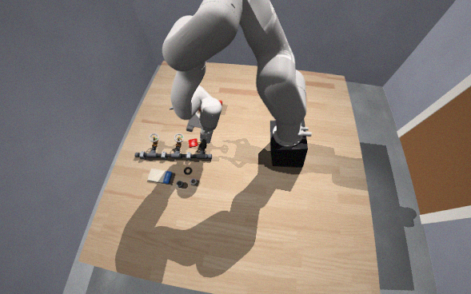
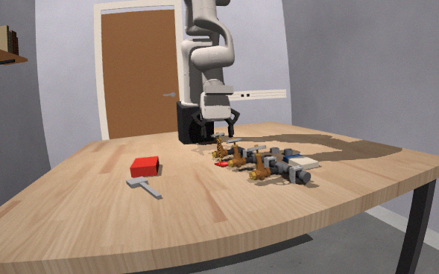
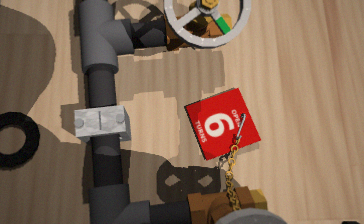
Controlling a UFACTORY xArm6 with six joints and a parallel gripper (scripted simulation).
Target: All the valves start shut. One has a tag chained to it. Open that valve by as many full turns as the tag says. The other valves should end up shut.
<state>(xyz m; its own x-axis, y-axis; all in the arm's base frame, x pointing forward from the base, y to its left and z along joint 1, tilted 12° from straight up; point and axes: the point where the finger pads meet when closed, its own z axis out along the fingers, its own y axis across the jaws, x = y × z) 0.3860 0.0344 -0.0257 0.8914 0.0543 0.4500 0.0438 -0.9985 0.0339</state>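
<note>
Right now my hand is 80 mm short of the red tag, 10 mm to the left of it and 80 mm above it. Also, from my hand: grey hammer-like tool (210 mm ahead, 250 mm to the right, 80 mm below); then grey box (190 mm ahead, 210 mm to the left, 70 mm below); then red box (50 mm ahead, 250 mm to the right, 70 mm below).
</note>
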